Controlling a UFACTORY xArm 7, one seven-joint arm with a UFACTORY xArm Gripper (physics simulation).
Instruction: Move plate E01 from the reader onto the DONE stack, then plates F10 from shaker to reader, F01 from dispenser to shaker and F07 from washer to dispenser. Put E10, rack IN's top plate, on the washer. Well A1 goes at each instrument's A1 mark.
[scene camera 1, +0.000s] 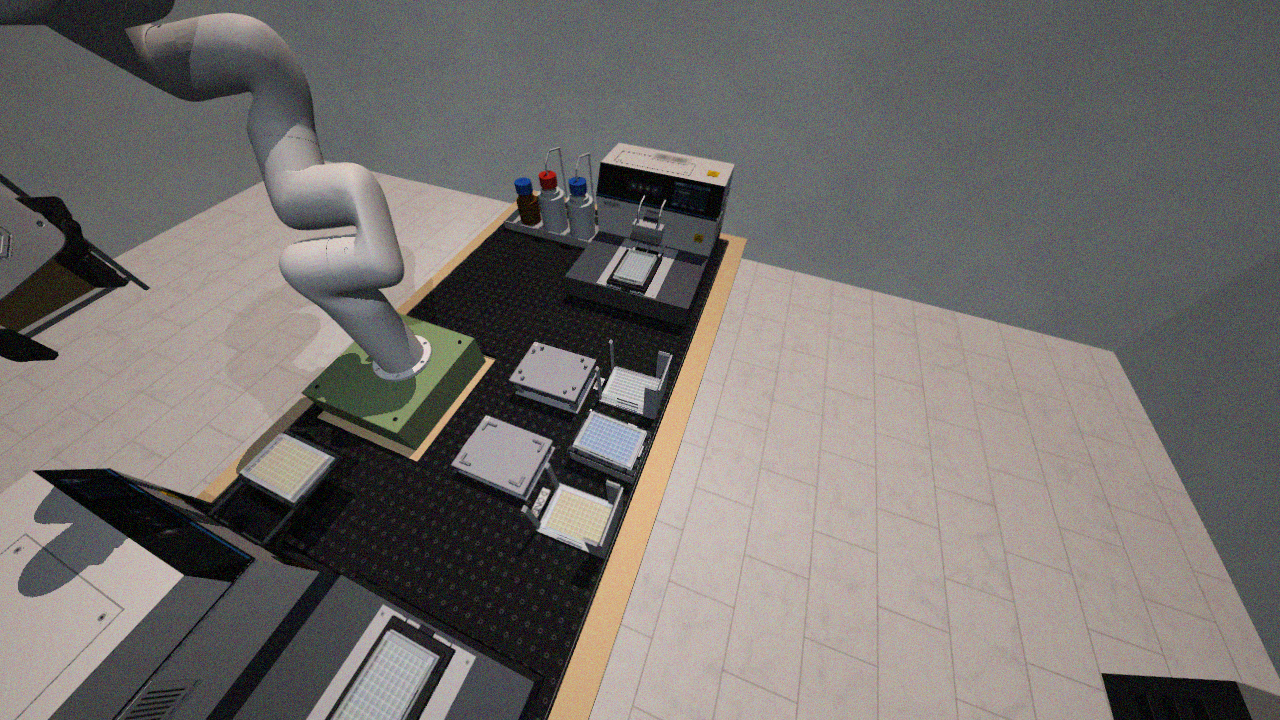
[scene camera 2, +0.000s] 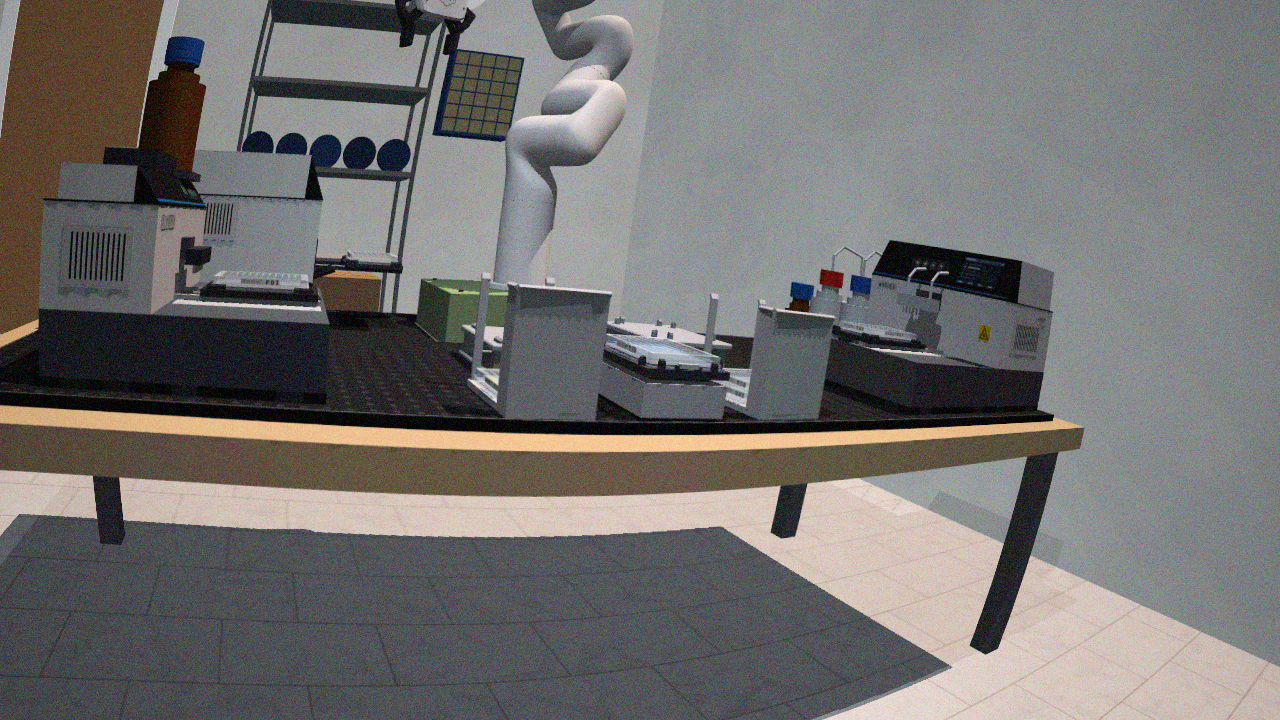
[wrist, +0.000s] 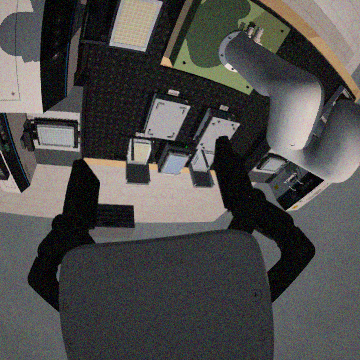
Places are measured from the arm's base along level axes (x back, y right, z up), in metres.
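Pixels of known places: gripper, fingertip midpoint: (scene camera 1: 80, 319) (scene camera 2: 427, 50) (wrist: 150, 159); arm's base, link origin: (scene camera 1: 404, 358) (wrist: 238, 50).
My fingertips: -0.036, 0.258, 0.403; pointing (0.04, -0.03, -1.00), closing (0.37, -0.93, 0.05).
Observation:
For each thing: its top centre in the pictures, then the offset to it from my fingertips, as dx, dy, dz. "spot": a spot on its surface instead.
- blue plate, top centre: (scene camera 2: 660, 345) (scene camera 1: 610, 437) (wrist: 174, 165) -0.479, -0.223, -0.410
- Plate F01, top centre: (scene camera 2: 262, 275) (scene camera 1: 377, 698) (wrist: 54, 137) -0.323, +0.236, -0.373
- pale plate, top centre: (scene camera 2: 878, 327) (scene camera 1: 635, 264) (wrist: 273, 165) -0.377, -0.714, -0.375
- left rack, surface spot: (scene camera 2: 556, 353) spot: -0.539, -0.068, -0.415
- right rack, surface spot: (scene camera 2: 792, 362) spot: -0.549, -0.362, -0.411
- tall amber bottle, surface spot: (scene camera 2: 172, 116) spot: -0.246, +0.398, -0.180
My gripper (scene camera 1: 80, 313) (scene camera 2: 429, 40) (wrist: 150, 159) is open and empty, high above the bench. A yellow-welled plate (scene camera 1: 288, 467) (scene camera 2: 369, 257) (wrist: 135, 25) lies on the reader's extended tray. A blue plate (scene camera 1: 608, 438) (scene camera 2: 671, 349) (wrist: 175, 161) sits on the shaker between two racks. Plate F01 (scene camera 1: 391, 676) (scene camera 2: 262, 280) (wrist: 56, 136) lies on the dispenser. A pale plate (scene camera 1: 637, 265) (scene camera 2: 881, 334) (wrist: 272, 164) lies on the washer. A yellow-welled plate (scene camera 1: 577, 514) (wrist: 140, 151) is in the left rack (scene camera 2: 556, 353). The right rack (scene camera 2: 792, 362) has a white slatted surface; whether it holds plates is unclear.
Two grey platforms (scene camera 1: 554, 371) (scene camera 1: 503, 454) stand behind the racks and shaker. The green arm base (scene camera 1: 447, 394) (wrist: 200, 65) is behind them. Bottles (scene camera 1: 553, 210) stand beside the washer. A tall amber bottle (scene camera 2: 172, 116) rises at the dispenser. Shelves (scene camera 2: 340, 87) stand behind the bench.

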